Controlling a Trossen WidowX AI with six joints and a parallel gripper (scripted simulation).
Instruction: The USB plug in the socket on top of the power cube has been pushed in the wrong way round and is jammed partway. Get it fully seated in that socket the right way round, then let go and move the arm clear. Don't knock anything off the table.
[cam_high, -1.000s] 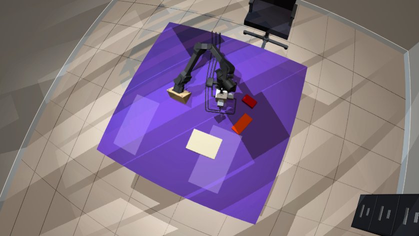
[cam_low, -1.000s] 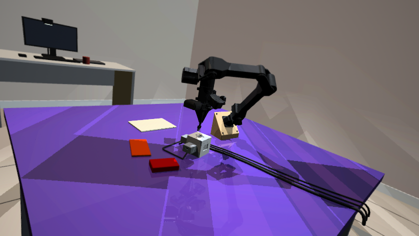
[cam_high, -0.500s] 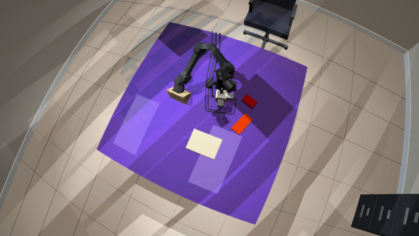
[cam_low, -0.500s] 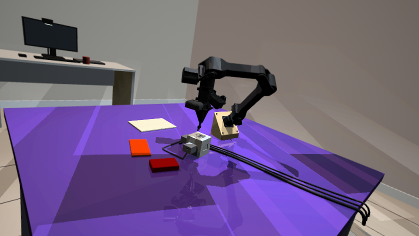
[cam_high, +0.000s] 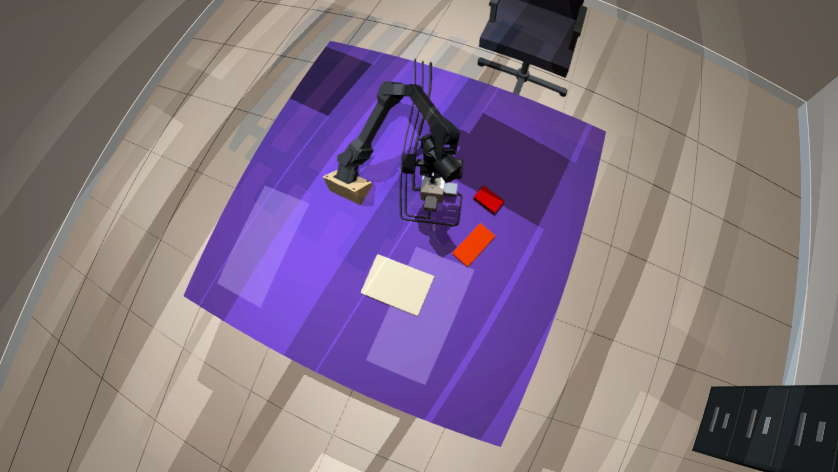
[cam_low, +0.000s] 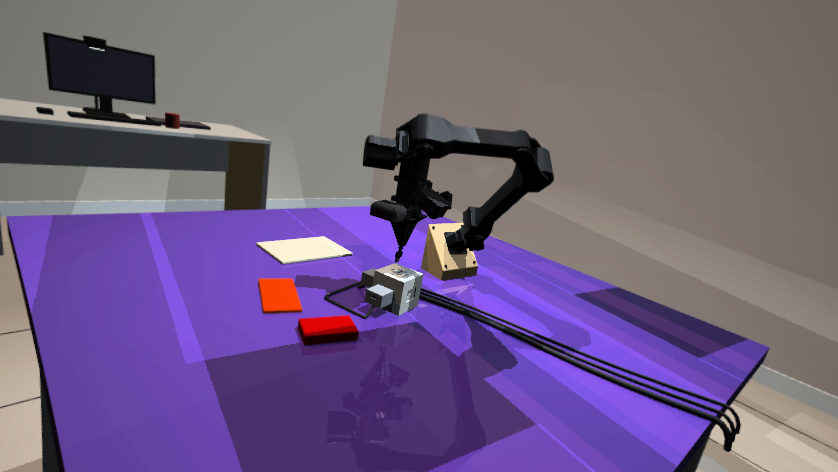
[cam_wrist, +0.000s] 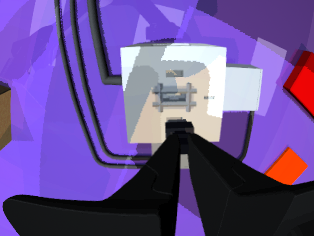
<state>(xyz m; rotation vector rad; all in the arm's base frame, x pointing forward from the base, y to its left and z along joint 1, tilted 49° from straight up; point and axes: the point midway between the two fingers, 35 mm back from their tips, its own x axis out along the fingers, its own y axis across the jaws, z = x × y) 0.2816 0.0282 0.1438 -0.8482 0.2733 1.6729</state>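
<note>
Now: gripper tip 20 mm above the dark USB plug. Also, from my gripper tip: cream plate (350 mm to the right, 130 mm below, 60 mm ahead); orange slab (210 mm ahead, 130 mm below, 100 mm to the right); red block (190 mm ahead, 120 mm below, 70 mm to the left).
</note>
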